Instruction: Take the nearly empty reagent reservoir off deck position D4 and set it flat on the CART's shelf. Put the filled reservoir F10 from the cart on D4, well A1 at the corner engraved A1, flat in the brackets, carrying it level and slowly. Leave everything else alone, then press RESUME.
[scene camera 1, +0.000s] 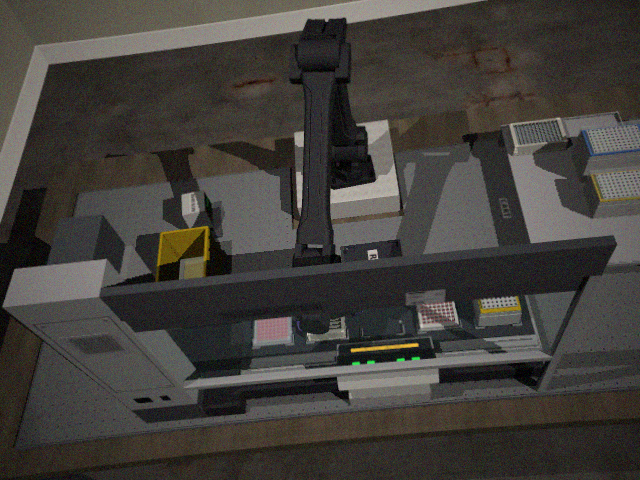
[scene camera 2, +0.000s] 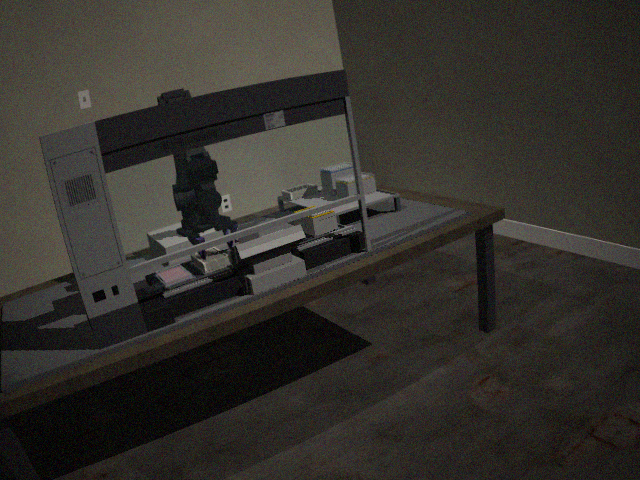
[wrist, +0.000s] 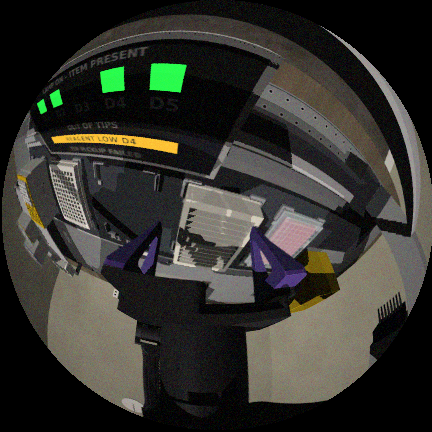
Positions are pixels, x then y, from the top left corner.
Scene:
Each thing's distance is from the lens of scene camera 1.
gantry beam (scene camera 1: 583, 257): 90 cm
cart shelf (scene camera 1: 554, 208): 153 cm
The marked spots on the cart shelf and the gantry beam are 64 cm apart.

